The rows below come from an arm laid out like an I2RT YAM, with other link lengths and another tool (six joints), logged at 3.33 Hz.
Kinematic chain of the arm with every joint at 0, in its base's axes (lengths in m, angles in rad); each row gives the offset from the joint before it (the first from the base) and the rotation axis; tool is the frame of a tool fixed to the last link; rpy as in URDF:
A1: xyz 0 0 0.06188 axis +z
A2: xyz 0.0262 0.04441 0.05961 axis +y
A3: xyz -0.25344 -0.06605 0 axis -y
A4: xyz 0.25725 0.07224 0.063 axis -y
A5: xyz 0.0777 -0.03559 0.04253 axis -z
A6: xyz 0.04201 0 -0.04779 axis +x
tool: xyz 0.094 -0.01 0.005 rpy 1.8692 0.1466 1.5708
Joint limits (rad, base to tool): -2.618..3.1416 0..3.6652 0..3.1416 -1.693..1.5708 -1.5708..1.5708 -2.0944..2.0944
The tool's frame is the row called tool.
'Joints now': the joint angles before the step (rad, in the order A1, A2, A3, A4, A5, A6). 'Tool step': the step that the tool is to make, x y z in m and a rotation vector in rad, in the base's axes. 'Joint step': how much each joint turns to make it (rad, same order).
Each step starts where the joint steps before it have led.
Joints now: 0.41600, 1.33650, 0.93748, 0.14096, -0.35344, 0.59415
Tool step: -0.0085, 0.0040, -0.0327, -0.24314, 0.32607, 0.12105
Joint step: -0.00379, 0.15111, 0.30284, -0.60531, -0.06750, -0.14914
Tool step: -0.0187, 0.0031, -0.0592, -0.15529, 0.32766, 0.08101
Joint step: 0.01450, 0.19639, 0.14906, -0.34215, -0.03433, -0.06332
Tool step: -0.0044, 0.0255, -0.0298, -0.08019, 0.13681, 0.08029
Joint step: 0.06100, 0.17681, 0.14478, -0.13697, 0.00341, -0.02482
